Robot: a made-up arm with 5 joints.
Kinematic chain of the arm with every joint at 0, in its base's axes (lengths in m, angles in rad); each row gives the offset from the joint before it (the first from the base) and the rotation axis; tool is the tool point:
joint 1: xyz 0 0 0.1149 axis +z
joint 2: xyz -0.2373 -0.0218 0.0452 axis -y
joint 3: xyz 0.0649 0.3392 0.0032 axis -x
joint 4: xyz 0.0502 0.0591 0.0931 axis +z
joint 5: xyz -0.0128 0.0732 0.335 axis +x
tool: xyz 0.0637 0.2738 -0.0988
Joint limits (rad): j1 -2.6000..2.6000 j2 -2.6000..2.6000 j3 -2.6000..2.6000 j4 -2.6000..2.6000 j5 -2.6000..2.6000
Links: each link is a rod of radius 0.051 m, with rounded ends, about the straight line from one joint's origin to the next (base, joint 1, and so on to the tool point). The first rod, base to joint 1, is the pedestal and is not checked.
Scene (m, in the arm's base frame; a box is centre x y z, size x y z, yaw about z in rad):
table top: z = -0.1
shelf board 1: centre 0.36 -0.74 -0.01 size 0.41 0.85 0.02 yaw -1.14
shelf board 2: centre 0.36 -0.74 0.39 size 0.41 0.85 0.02 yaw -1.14
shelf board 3: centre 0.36 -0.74 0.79 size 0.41 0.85 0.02 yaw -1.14
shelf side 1: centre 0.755 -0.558 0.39 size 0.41 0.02 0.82 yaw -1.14
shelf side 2: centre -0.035 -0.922 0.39 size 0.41 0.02 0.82 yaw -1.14
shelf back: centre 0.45 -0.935 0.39 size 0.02 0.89 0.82 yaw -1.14
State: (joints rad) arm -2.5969 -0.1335 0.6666 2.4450 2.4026
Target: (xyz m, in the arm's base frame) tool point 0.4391 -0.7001 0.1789
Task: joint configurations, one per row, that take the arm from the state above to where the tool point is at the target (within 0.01 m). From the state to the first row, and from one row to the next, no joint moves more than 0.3 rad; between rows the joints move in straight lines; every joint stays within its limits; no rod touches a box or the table.
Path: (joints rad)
1: -2.3537 -0.2689 0.4425 2.4351 2.4520
2: -2.1106 -0.4042 0.2185 2.4253 2.5013
3: -1.8674 -0.5396 -0.0056 2.4154 2.5506
4: -1.6243 -0.6750 -0.2296 2.4055 2.6000
5: -1.5247 -0.8800 -0.2978 2.3427 2.6000
6: -1.4252 -1.0850 -0.3660 2.2800 2.6000
7: -1.3257 -1.2900 -0.4342 2.2172 2.6000
8: -1.5494 -1.2690 -0.2028 2.2208 2.6000
9: -1.7732 -1.2481 0.0286 2.2244 2.6000
10: -1.9969 -1.2271 0.2599 2.2280 2.6000
11: -2.2206 -1.2062 0.4913 2.2316 2.6000

